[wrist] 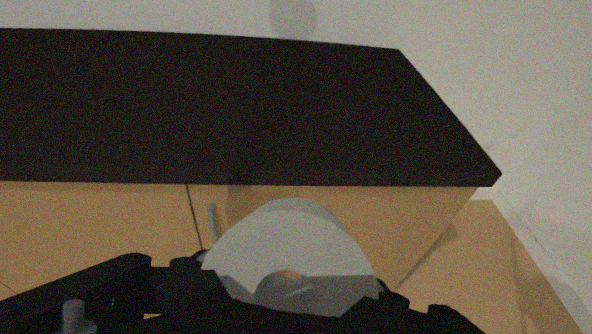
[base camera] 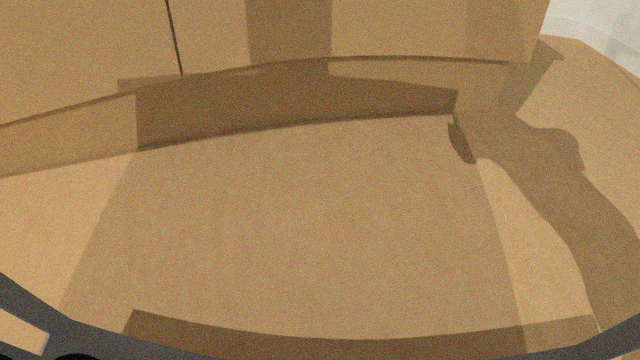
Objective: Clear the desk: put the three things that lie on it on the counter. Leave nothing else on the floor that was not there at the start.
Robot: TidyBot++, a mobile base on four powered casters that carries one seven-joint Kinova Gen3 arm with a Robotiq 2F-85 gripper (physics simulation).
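Places are measured from the arm's base along level axes (x up, y right, z ahead), in metres.
Where they show: gripper, fingertip midpoint: [wrist: 289, 272].
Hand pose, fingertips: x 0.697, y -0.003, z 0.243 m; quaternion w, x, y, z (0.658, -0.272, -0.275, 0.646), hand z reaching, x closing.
Observation:
After its pixels a point has its place.
My gripper [wrist: 289, 272] {x 0.697, y -0.003, z 0.243 m} is shut on a white roll with a hole through its middle [wrist: 295, 232] {x 0.755, y -0.004, z 0.231 m}; the roll shows at the bottom centre of the wrist view, between the black fingers, partly in shade. The counter [wrist: 225, 110] {x 0.514, y -0.185, z 0.647 m} [base camera: 400, 30] {x -0.201, y 0.095, z 0.560 m} has a dark top, across the upper half of the wrist view, and light wooden fronts. In the wrist view the roll appears below the top's near edge, against the cabinet front and apart from the dark top. Its height against the top is hard to tell. The desk does not show in either view.
The cabinet front and its recessed base stand close ahead in the base view. The counter's right end shows in the wrist view, with wooden floor [wrist: 450, 270] {x -0.396, y 0.808, z 0.926 m} [base camera: 310, 210] {x -0.396, y -0.025, z 0.389 m} beside it. A pale wall [wrist: 540, 100] {x 0.325, y 1.039, z 1.457 m} stands behind and to the right. Shadows fall on the floor.

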